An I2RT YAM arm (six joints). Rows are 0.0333 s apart.
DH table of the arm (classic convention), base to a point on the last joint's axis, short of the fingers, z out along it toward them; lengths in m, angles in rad. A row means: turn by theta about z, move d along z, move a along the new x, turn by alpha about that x. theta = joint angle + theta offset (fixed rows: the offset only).
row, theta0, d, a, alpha
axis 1, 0, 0.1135, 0.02, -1.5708
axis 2, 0, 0, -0.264, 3.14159
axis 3, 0.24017, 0, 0.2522, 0
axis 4, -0.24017, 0, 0.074, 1.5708
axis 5, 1.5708, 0, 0, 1.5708
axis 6, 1.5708, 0.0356, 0, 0
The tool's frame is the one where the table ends.
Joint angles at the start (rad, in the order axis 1, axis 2, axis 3, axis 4, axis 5, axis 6):
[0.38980, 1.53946, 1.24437, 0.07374, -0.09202, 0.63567]
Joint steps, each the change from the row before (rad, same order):
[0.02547, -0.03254, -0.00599, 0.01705, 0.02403, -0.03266]
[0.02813, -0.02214, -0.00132, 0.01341, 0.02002, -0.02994]
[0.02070, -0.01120, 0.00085, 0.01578, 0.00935, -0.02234]
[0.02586, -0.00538, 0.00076, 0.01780, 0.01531, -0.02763]
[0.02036, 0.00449, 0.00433, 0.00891, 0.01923, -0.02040]
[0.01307, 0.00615, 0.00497, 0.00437, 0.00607, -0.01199]
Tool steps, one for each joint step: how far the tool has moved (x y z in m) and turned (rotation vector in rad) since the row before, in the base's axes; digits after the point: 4 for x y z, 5 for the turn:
[-0.0101, 0.0049, 0.0109, -0.01564, -0.05688, 0.00836]
[-0.0086, 0.0064, 0.0085, -0.01477, -0.04631, 0.01314]
[-0.0054, 0.0052, 0.0058, -0.00836, -0.03611, 0.01431]
[-0.0050, 0.0071, 0.0040, -0.01443, -0.03537, 0.01349]
[-0.0020, 0.0063, 0.0010, -0.01497, -0.01847, 0.00298]
[-0.0008, 0.0047, 0.0002, -0.00924, -0.00893, 0.00799]

